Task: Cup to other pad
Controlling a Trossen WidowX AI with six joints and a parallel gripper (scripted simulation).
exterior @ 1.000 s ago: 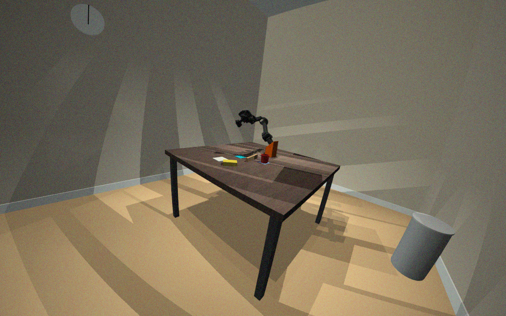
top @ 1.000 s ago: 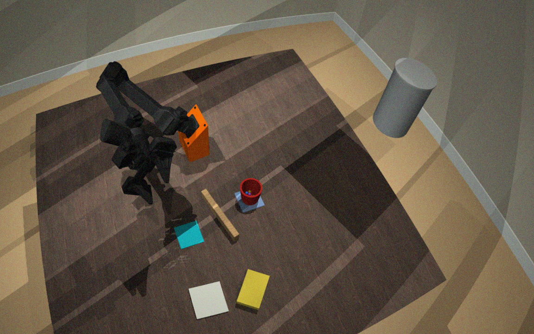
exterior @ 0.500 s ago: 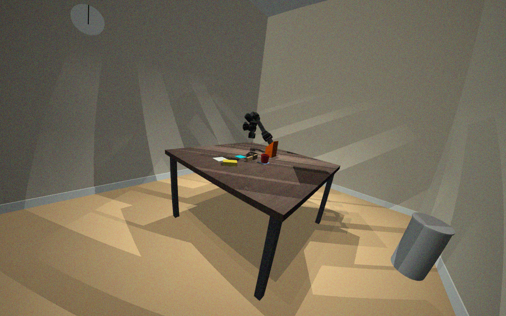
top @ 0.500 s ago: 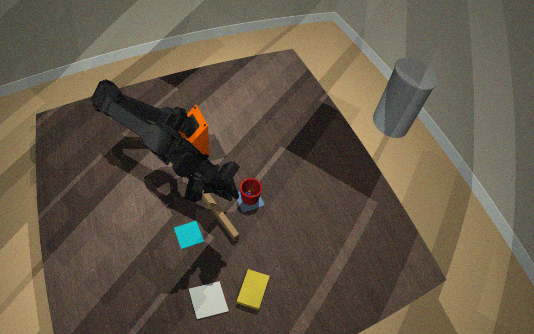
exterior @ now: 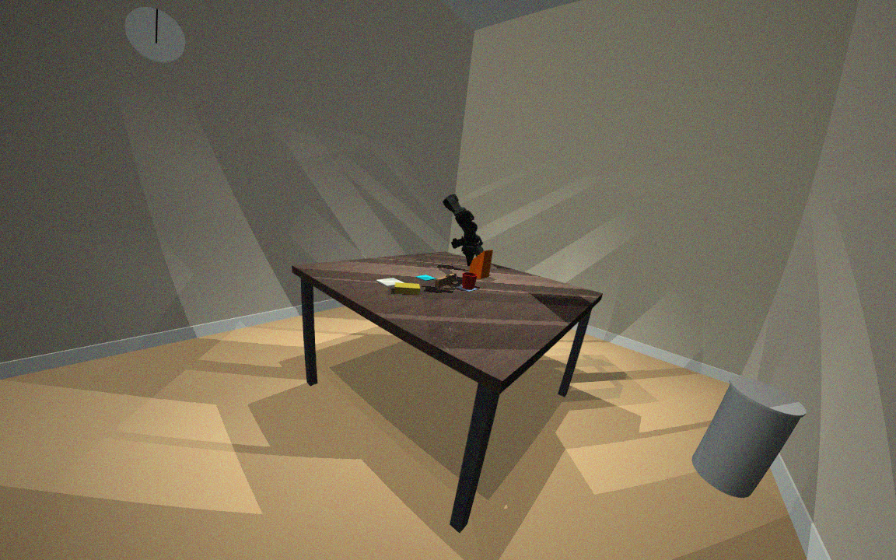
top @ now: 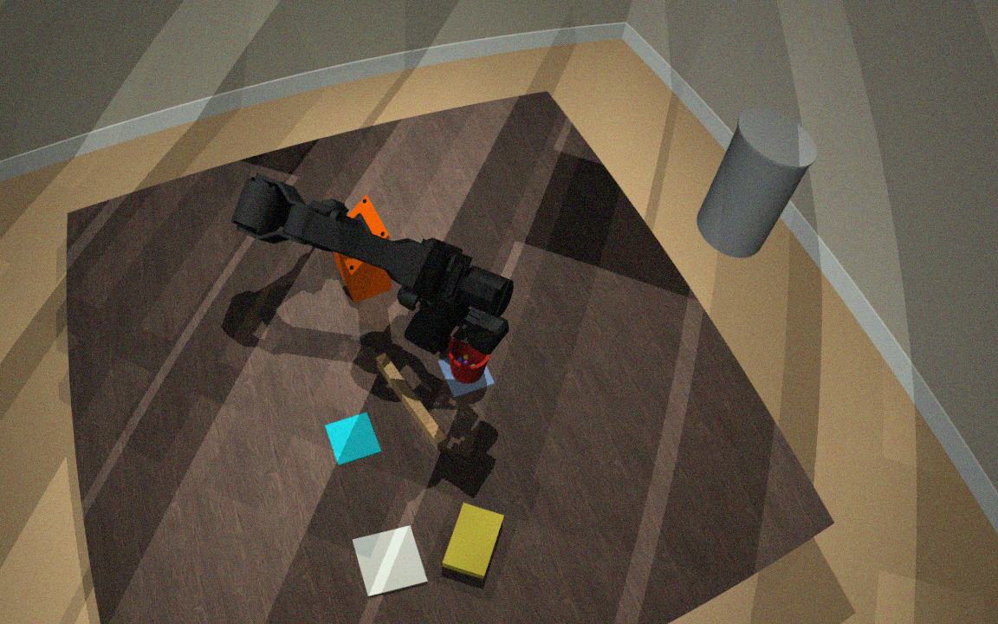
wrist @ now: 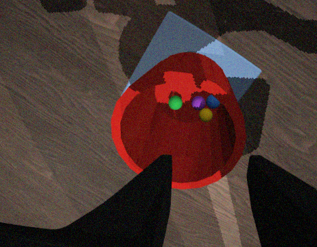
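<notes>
Now: the cup 10 mm ahead of my gripper tip, 20 mm to the left of it and 70 mm below it. The rest, counted from my gripper tip: wooden bar: 30 mm ahead, 110 mm to the right, 100 mm below; light blue pad: 10 mm ahead, 20 mm to the left, 120 mm below; teal pad: 40 mm ahead, 230 mm to the right, 120 mm below.
</notes>
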